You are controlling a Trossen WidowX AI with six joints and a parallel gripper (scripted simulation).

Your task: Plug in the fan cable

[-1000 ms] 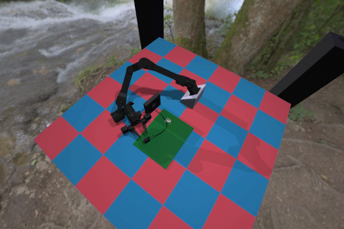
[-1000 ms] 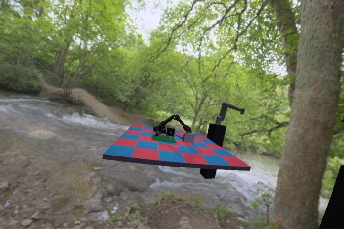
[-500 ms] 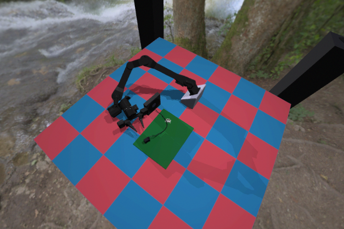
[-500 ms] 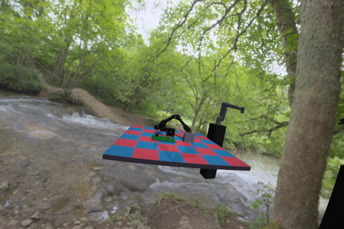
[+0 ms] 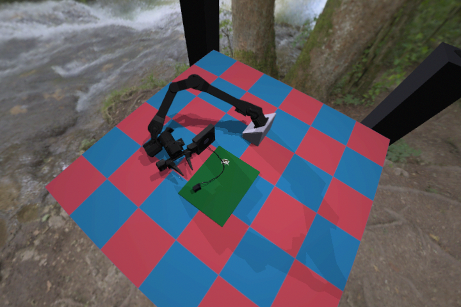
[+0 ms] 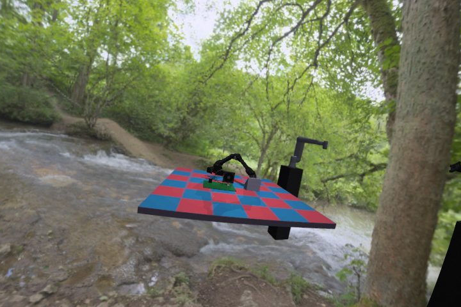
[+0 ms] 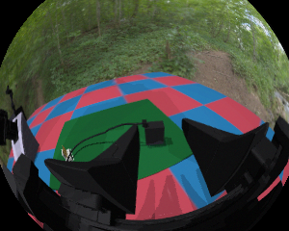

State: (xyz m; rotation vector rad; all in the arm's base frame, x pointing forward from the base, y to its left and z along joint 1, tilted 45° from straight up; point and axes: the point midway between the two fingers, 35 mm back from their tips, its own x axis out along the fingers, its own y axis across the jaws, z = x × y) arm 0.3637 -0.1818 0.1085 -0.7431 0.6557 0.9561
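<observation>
Now: gripper tip 30 mm short of the black plug, 50 mm to the right of it and 60 mm above it. The rest, counted from my gripper tip: black fan: 180 mm behind, 20 mm to the right, 30 mm below; green board: 50 mm behind, 130 mm to the left, 100 mm below; four-pin header: 150 mm behind, 100 mm to the left, 90 mm below.
</observation>
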